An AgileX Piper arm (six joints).
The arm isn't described. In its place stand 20 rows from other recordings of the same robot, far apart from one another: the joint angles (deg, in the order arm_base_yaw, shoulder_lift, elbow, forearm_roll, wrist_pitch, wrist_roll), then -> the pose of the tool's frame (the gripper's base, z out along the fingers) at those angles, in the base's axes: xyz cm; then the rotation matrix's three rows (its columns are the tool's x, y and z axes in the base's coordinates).
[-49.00 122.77 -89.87 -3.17 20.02 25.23] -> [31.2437, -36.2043, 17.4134], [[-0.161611, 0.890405, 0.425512], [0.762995, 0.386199, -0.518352], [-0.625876, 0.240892, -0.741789]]
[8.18 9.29 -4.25 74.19 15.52 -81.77] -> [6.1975, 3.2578, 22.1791], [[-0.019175, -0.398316, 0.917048], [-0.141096, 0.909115, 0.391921], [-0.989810, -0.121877, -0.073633]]
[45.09 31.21 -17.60 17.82 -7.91 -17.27] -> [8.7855, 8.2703, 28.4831], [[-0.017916, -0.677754, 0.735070], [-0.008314, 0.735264, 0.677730], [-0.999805, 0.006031, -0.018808]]
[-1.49 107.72 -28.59 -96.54 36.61 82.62] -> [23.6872, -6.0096, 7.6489], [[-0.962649, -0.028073, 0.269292], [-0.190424, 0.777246, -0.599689], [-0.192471, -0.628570, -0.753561]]
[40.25 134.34 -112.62 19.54 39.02 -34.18] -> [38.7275, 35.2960, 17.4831], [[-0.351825, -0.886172, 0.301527], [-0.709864, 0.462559, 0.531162], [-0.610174, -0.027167, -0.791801]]
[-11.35 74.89 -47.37 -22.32 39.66 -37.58] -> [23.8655, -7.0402, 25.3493], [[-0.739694, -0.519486, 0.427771], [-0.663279, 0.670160, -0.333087], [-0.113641, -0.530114, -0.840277]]
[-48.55 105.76 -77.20 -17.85 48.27 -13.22] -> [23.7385, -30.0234, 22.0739], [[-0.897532, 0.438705, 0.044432], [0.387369, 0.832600, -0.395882], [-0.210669, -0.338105, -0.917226]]
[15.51 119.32 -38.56 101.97 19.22 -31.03] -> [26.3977, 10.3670, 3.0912], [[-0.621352, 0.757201, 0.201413], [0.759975, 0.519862, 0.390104], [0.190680, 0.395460, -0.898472]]
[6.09 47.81 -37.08 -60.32 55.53 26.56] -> [14.4315, -5.0152, 31.2888], [[-0.769908, 0.229650, 0.595402], [-0.301810, 0.691029, -0.656802], [-0.562275, -0.685375, -0.462718]]
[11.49 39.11 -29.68 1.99 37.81 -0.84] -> [12.1425, 2.6659, 27.2496], [[-0.661289, -0.206163, 0.721245], [-0.121379, 0.978229, 0.168331], [-0.740246, 0.023772, -0.671915]]
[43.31 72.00 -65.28 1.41 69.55 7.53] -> [16.5902, 15.9276, 33.1789], [[-0.778826, -0.588210, 0.217804], [-0.542434, 0.805974, 0.237005], [-0.314953, 0.066442, -0.946779]]
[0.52 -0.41 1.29 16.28 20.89 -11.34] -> [5.2804, 0.9576, 17.4557], [[-0.282242, -0.086011, 0.955480], [0.065486, 0.991922, 0.108635], [-0.957105, 0.093232, -0.274330]]
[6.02 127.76 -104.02 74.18 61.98 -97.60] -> [47.0661, 12.7354, 22.8383], [[-0.154783, -0.948487, 0.276430], [-0.348152, 0.314220, 0.883208], [-0.924571, 0.040466, -0.378854]]
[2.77 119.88 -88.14 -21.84 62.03 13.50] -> [41.3498, -0.9928, 16.9592], [[-0.997607, 0.021409, 0.065749], [-0.001180, 0.945450, -0.325765], [-0.069136, -0.325063, -0.943162]]
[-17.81 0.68 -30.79 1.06 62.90 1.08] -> [-0.8051, 0.4161, 28.4735], [[-0.435755, 0.303947, 0.847192], [0.168633, 0.952158, -0.254869], [-0.884127, 0.031804, -0.466163]]
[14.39 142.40 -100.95 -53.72 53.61 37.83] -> [47.9350, 6.2021, 6.6461], [[-0.935817, -0.046917, 0.349350], [-0.255410, 0.773299, -0.580322], [-0.242925, -0.632303, -0.735650]]
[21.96 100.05 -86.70 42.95 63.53 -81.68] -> [32.2452, 18.9863, 31.4766], [[0.038343, -0.994962, 0.092629], [-0.718059, 0.037031, 0.694996], [-0.694925, -0.093162, -0.713022]]
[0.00 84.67 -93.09 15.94 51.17 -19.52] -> [32.2339, 1.9469, 43.4268], [[-0.561058, -0.266509, 0.783701], [-0.158989, 0.963822, 0.213940], [-0.812365, -0.004567, -0.583131]]
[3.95 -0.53 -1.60 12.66 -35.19 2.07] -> [3.1504, -0.9346, 27.1923], [[0.652992, -0.117999, 0.748116], [0.259836, 0.962740, -0.074946], [-0.711398, 0.243327, 0.659322]]
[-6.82 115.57 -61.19 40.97 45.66 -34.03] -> [34.3404, 0.1907, 10.4777], [[-0.994396, 0.033008, 0.100436], [0.075849, 0.884536, 0.460264], [-0.073647, 0.465303, -0.882083]]
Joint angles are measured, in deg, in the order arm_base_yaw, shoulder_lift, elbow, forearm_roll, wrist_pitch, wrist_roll. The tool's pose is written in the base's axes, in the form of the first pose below.
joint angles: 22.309 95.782 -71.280 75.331 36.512 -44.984
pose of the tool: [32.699, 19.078, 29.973], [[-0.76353, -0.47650, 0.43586], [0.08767, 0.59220, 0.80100], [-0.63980, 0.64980, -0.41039]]
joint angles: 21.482 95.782 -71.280 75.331 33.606 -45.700
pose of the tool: [33.367, 18.368, 29.974], [[-0.73965, -0.46036, 0.49090], [0.11888, 0.62859, 0.76860], [-0.66241, 0.62685, -0.41021]]
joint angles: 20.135 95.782 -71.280 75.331 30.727 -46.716
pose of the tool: [34.164, 17.317, 29.985], [[-0.71040, -0.43908, 0.55004], [0.15046, 0.66871, 0.72814], [-0.68753, 0.60002, -0.40899]]
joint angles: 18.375 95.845 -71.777 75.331 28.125 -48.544
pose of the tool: [35.100, 16.032, 30.236], [[-0.66882, -0.42460, 0.61024], [0.17304, 0.70940, 0.68324], [-0.72301, 0.56256, -0.40099]]
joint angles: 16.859 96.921 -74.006 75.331 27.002 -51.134
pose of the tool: [36.322, 15.184, 30.756], [[-0.62258, -0.43562, 0.65010], [0.17047, 0.73530, 0.65596], [-0.76376, 0.51921, -0.38352]]
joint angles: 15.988 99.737 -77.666 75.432 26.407 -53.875
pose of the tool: [38.037, 14.973, 30.853], [[-0.58390, -0.45413, 0.67293], [0.15298, 0.75251, 0.64057], [-0.79728, 0.47697, -0.36992]]
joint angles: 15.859 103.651 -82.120 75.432 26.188 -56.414
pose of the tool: [39.937, 15.386, 30.510], [[-0.55407, -0.47967, 0.68039], [0.12422, 0.76052, 0.63732], [-0.82315, 0.43764, -0.36179]]
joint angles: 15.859 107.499 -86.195 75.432 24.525 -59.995
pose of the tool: [41.843, 15.687, 29.905], [[-0.50974, -0.49741, 0.70196], [0.08651, 0.78215, 0.61706], [-0.85597, 0.37527, -0.35567]]
